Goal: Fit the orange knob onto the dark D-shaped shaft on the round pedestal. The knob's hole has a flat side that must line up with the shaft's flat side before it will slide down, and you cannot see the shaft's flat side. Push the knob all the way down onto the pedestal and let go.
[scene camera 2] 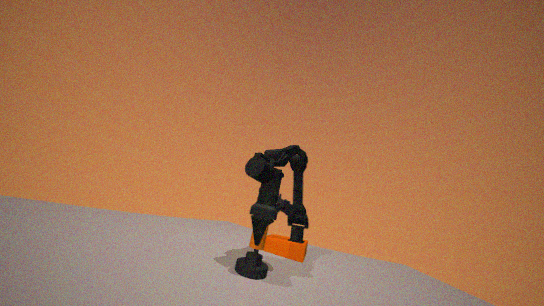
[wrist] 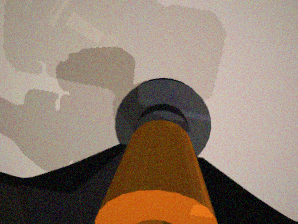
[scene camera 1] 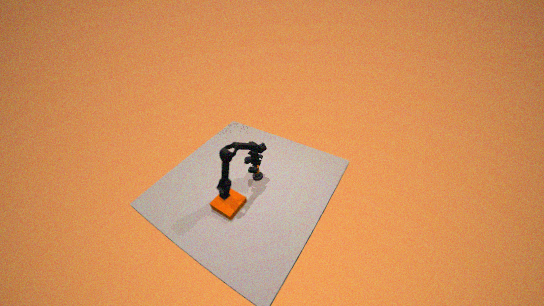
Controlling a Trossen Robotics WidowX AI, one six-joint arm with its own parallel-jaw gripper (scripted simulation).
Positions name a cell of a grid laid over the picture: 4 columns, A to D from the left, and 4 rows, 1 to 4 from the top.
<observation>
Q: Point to a round pedestal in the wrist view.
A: C2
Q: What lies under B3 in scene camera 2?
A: The gripper.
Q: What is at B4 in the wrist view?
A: The gripper.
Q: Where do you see a round pedestal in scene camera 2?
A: B4
</observation>
